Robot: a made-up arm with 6 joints.
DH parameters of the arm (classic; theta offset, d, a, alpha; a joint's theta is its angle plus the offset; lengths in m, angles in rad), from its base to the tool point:
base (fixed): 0 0.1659 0 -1.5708
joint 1: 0 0.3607 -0.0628 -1.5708
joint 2: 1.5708 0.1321 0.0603 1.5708
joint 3: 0 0.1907 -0.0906 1.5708
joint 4: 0.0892 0 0.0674 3.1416
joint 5: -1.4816 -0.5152 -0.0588 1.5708
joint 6: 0 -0.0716 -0.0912 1.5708
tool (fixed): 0 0.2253 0 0
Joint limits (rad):
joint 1: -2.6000..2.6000
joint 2: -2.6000..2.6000
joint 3: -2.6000..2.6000
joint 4: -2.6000..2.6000
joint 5: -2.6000..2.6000
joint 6: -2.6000..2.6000
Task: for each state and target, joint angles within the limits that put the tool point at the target. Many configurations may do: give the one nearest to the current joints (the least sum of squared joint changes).
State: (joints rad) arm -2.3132 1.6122 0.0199 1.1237 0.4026 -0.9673
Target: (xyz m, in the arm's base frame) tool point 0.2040 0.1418 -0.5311
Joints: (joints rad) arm -2.3001 1.6410 0.5854 1.3660 0.0581 -0.5713
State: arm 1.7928 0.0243 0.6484 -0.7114 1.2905 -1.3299
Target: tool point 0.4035 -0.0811 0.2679
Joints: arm 1.5000 0.3617 1.1324 -0.6054 1.1652 -1.0305
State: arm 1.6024 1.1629 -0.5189 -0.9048 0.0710 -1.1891
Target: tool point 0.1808 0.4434 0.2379
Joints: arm 1.4381 1.1721 -0.2324 -0.4845 -0.1691 -2.0106
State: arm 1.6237 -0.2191 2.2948 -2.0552 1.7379 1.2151
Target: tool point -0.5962 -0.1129 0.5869
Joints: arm 1.6468 0.6104 2.6000 -1.7414 1.5029 1.1839
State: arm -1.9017 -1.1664 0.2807 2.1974 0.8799 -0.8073
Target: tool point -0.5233 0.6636 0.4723
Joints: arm -1.8738 -1.4203 0.5359 2.4124 0.5242 -0.5031
